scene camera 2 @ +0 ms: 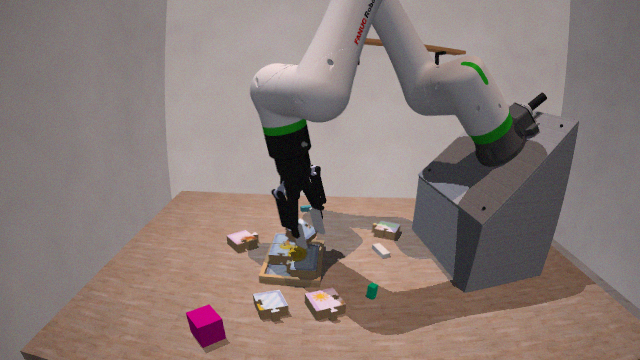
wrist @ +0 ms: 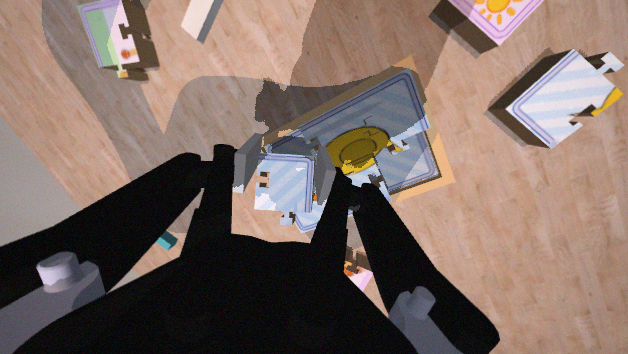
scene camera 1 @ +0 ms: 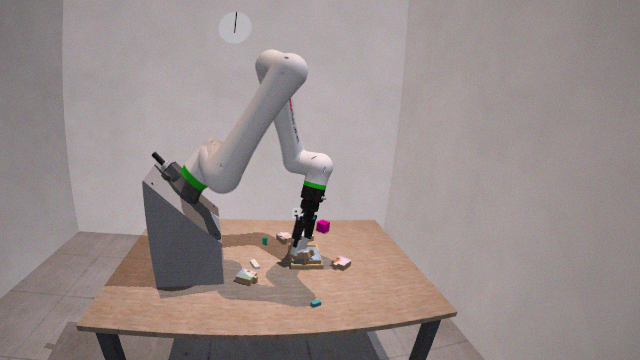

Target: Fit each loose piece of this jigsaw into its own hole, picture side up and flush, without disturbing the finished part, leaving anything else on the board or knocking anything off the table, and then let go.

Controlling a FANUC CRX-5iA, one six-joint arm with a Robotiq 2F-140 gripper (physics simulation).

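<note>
My gripper point(scene camera 1: 300, 247) point(scene camera 2: 310, 237) point(wrist: 289, 153) is shut on a pale-blue striped piece point(scene camera 2: 307, 229) point(wrist: 287, 186), picture side up, over the board's corner. In the wrist view it is turned relative to the edges of the board point(scene camera 1: 306, 267) point(scene camera 2: 290, 281) point(wrist: 446, 167). Fingers partly hide the contact. The finished part point(wrist: 357, 150) shows a yellow duck. Loose on the table lie a sun piece point(scene camera 2: 325, 301) point(wrist: 497, 6), a striped piece with yellow point(scene camera 2: 270, 301) point(wrist: 555, 102), a pink-orange piece point(scene camera 1: 341, 262) point(scene camera 2: 242, 239) and a green-pink piece point(scene camera 1: 246, 276) point(scene camera 2: 387, 229) point(wrist: 102, 40).
A magenta cube point(scene camera 1: 323, 226) point(scene camera 2: 206, 325), a green block point(scene camera 1: 265, 241) point(scene camera 2: 372, 291), a white block point(scene camera 1: 255, 263) point(scene camera 2: 381, 250) point(wrist: 200, 17) and a teal block point(scene camera 1: 315, 303) point(scene camera 2: 305, 208) point(wrist: 167, 240) lie on the table. The grey robot base point(scene camera 1: 185, 245) point(scene camera 2: 510, 240) stands at one side.
</note>
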